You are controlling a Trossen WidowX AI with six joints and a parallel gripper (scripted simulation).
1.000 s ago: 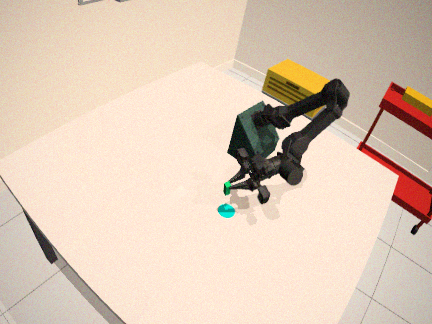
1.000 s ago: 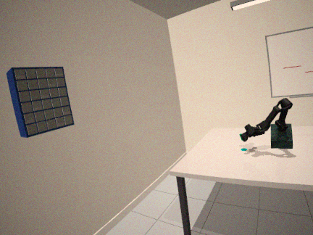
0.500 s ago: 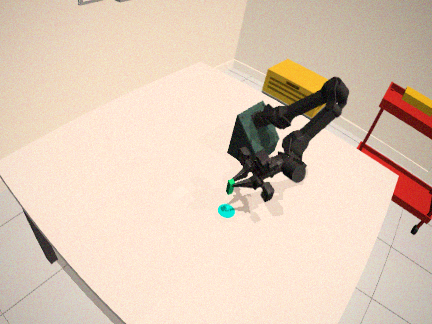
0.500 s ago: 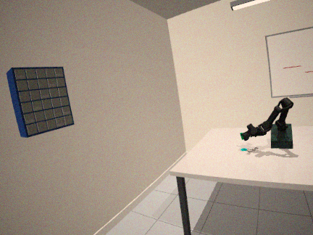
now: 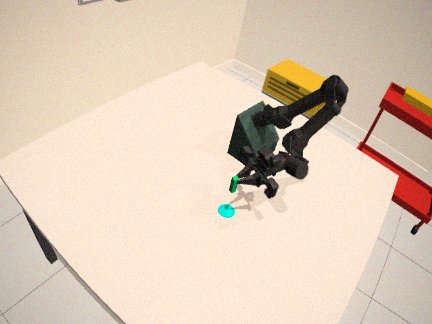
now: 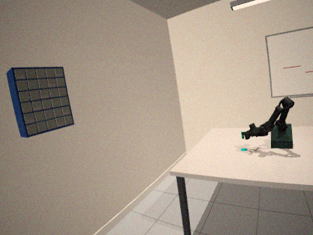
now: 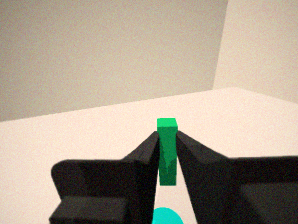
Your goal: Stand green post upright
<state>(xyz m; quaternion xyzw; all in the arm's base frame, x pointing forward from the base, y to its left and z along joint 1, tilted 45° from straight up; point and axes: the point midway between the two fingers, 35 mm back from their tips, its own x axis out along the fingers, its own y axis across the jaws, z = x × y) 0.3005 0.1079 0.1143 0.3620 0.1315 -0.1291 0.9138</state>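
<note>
Now: the cyan circle 160 mm below my gripper tip and 10 mm behind it. The rest, counted from my gripper tip: green post (20 mm below).
</note>
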